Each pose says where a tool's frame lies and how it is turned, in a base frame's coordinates. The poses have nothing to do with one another.
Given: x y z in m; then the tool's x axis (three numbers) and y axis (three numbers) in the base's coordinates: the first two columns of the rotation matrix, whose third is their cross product.
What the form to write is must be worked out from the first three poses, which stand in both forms.
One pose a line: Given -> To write
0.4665, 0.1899, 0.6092, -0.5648, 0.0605, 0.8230, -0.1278, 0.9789, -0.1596 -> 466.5, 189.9, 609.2, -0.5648, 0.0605, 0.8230, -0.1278, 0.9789, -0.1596
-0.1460, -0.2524, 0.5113, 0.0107, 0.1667, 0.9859, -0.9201, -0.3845, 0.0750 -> -146.0, -252.4, 511.3, 0.0107, 0.1667, 0.9859, -0.9201, -0.3845, 0.0750
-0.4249, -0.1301, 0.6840, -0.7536, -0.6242, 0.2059, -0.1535, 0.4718, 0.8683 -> -424.9, -130.1, 684.0, -0.7536, -0.6242, 0.2059, -0.1535, 0.4718, 0.8683
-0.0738, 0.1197, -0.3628, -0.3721, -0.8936, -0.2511, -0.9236, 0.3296, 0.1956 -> -73.8, 119.7, -362.8, -0.3721, -0.8936, -0.2511, -0.9236, 0.3296, 0.1956
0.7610, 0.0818, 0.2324, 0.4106, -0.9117, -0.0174, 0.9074, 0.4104, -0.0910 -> 761.0, 81.8, 232.4, 0.4106, -0.9117, -0.0174, 0.9074, 0.4104, -0.0910
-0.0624, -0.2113, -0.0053, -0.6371, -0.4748, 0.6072, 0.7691, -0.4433, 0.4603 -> -62.4, -211.3, -5.3, -0.6371, -0.4748, 0.6072, 0.7691, -0.4433, 0.4603
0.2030, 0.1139, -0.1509, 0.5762, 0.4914, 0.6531, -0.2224, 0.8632, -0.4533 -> 203.0, 113.9, -150.9, 0.5762, 0.4914, 0.6531, -0.2224, 0.8632, -0.4533
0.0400, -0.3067, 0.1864, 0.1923, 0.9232, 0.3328, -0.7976, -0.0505, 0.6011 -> 40.0, -306.7, 186.4, 0.1923, 0.9232, 0.3328, -0.7976, -0.0505, 0.6011
